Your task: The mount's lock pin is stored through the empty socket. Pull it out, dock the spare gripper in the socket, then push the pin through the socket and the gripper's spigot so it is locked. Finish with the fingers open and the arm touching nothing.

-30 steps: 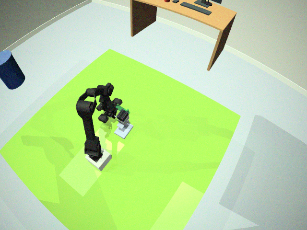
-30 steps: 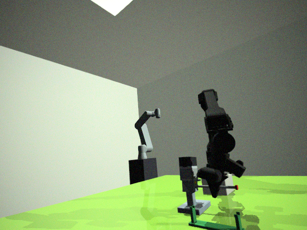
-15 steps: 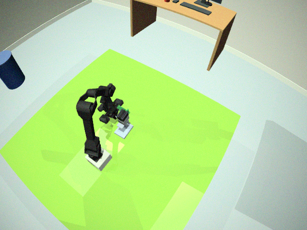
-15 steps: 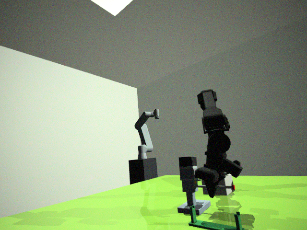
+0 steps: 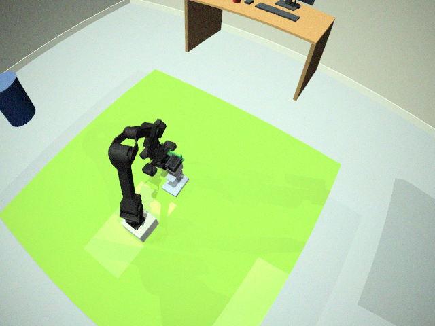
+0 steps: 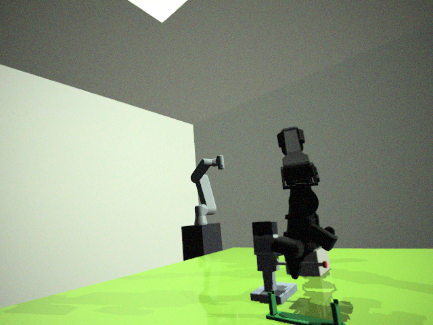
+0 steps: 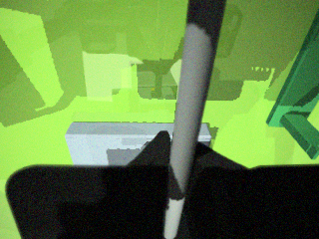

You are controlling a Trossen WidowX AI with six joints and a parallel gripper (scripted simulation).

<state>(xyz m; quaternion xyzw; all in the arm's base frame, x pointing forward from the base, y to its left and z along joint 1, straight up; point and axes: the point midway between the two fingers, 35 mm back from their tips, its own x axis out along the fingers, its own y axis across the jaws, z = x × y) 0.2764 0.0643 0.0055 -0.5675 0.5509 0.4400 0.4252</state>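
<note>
The mount is 60 mm to the right of my gripper tip and 10 mm behind it. Also, from my gripper tip: spare gripper (80 mm above, 60 mm to the right); green rack (100 mm ahead, 50 mm to the left, 20 mm below).
</note>
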